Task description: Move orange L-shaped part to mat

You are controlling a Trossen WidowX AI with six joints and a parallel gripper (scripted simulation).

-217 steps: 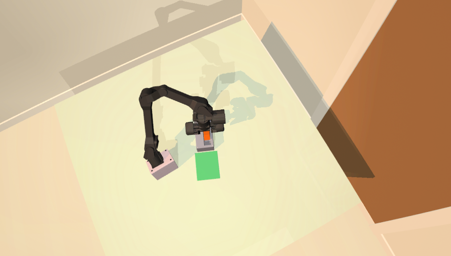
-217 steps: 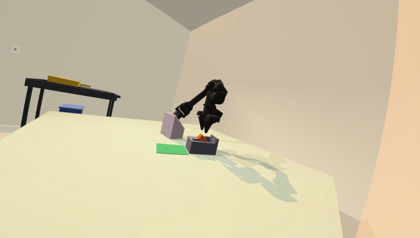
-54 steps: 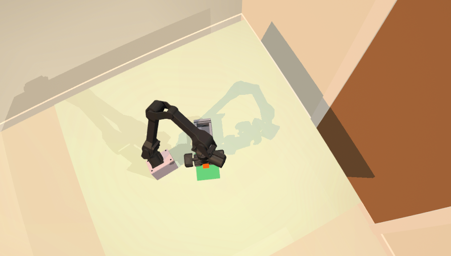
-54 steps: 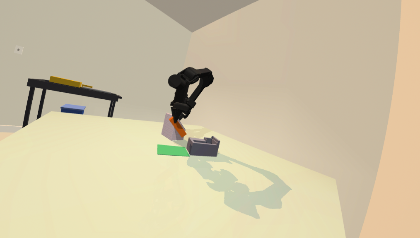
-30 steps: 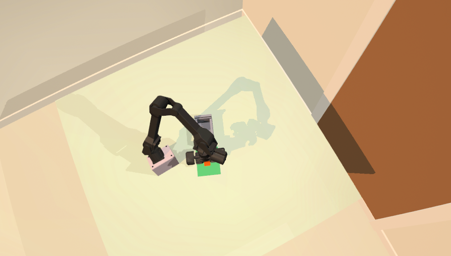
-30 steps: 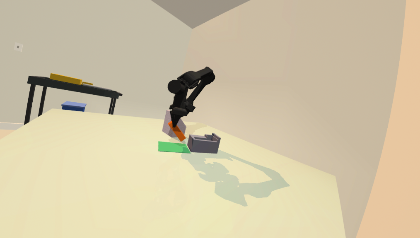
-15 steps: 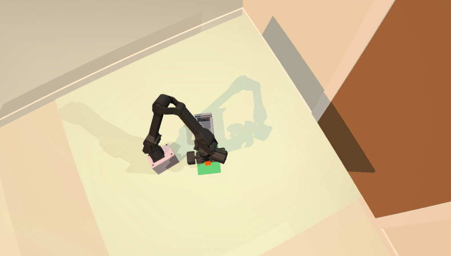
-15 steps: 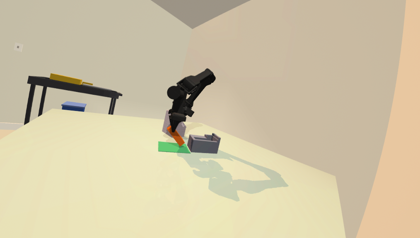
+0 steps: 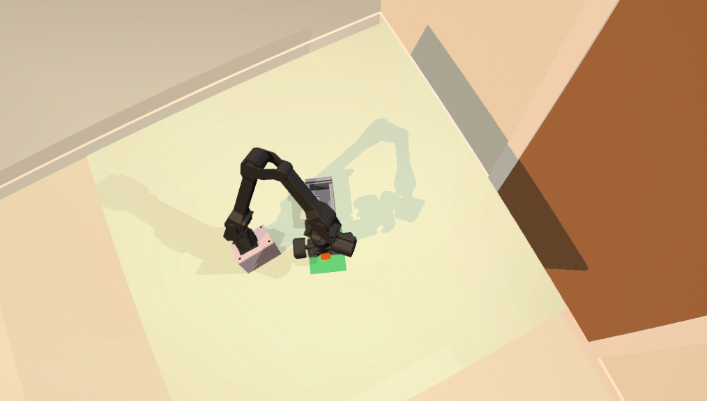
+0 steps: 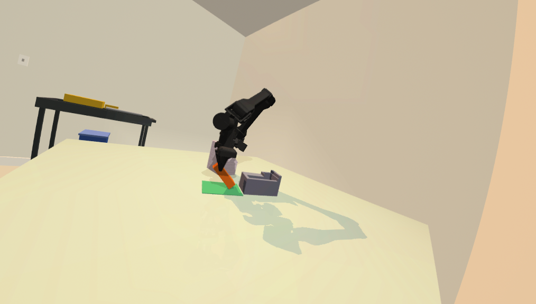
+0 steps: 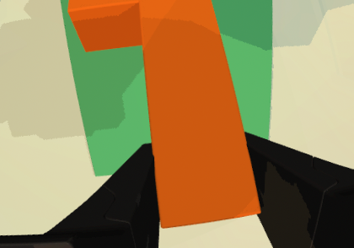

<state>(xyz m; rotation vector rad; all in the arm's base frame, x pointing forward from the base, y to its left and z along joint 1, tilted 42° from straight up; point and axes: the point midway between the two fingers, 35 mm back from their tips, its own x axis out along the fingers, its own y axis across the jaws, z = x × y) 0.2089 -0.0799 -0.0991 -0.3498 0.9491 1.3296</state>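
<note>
My gripper tip is now 40 mm to the right of the orange L-shaped part and 30 mm above it. The rest, counted from my gripper tip: green mat 10 mm ahead, 20 mm to the left, 90 mm below.
</note>
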